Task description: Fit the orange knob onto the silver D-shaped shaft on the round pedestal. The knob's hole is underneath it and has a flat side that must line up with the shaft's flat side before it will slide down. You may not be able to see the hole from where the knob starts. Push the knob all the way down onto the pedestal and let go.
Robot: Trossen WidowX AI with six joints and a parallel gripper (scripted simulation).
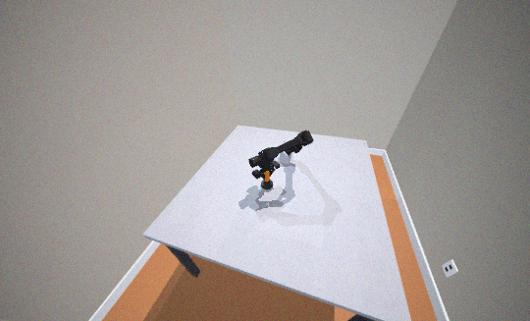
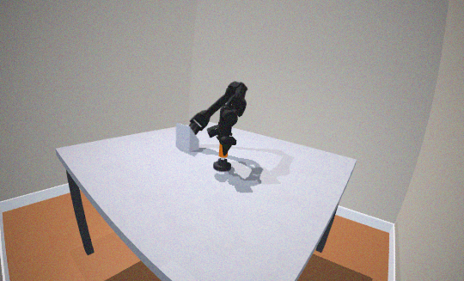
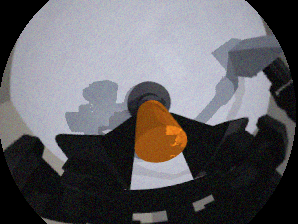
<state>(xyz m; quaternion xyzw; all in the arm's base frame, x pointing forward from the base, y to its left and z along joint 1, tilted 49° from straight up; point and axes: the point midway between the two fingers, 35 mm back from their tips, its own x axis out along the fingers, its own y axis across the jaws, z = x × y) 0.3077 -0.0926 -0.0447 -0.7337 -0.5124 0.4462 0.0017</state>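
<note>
Now: the orange knob 30 mm above my gripper tip. Also, from my gripper tip: round pedestal (40 mm below).
</note>
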